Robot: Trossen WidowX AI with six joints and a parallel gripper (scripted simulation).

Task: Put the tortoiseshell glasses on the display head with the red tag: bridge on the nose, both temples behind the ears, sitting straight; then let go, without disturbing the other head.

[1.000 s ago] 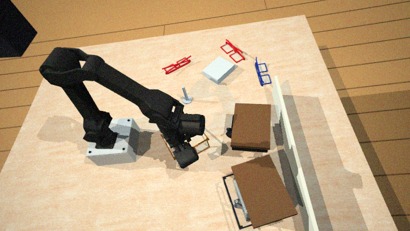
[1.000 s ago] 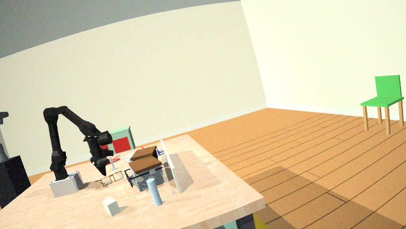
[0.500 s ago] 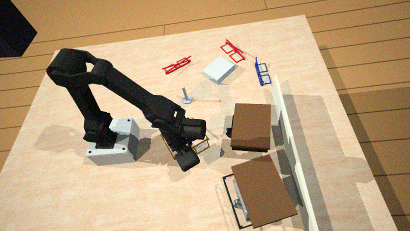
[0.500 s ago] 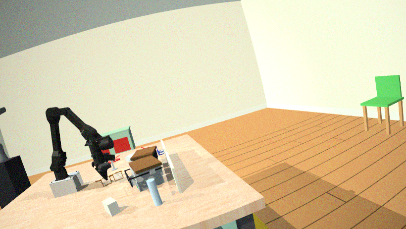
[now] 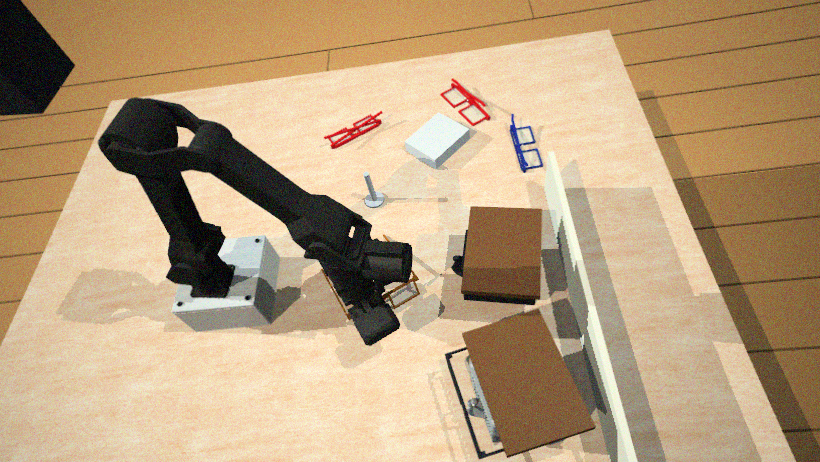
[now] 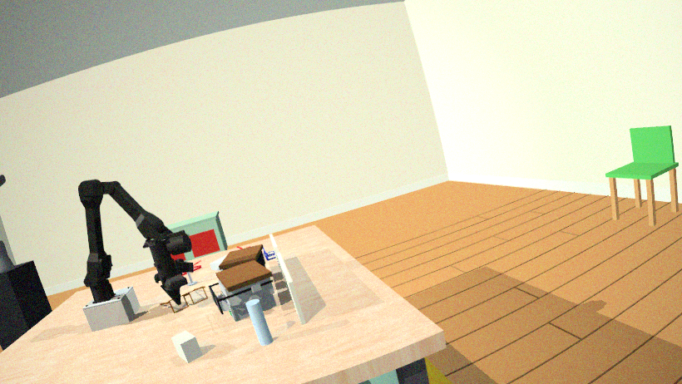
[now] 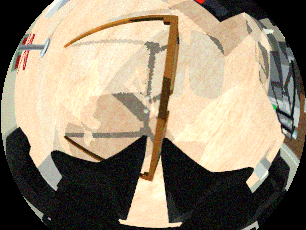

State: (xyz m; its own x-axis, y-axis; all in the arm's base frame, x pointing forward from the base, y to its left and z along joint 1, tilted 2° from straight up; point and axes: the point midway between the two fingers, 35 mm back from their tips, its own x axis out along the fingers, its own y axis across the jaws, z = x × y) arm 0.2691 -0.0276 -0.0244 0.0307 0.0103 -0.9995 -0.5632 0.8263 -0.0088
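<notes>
Now: gripper tip 2 cm past the white peg, 26 cm to the right of it and 1 cm below it. Round my gripper tip: pale blue cylinder (30 cm ahead, 36 cm to the right, 3 cm above); white cube (12 cm ahead, 34 cm to the right, 1 cm above); long white board (36 cm ahead, 2 cm to the right, 4 cm above).
</notes>
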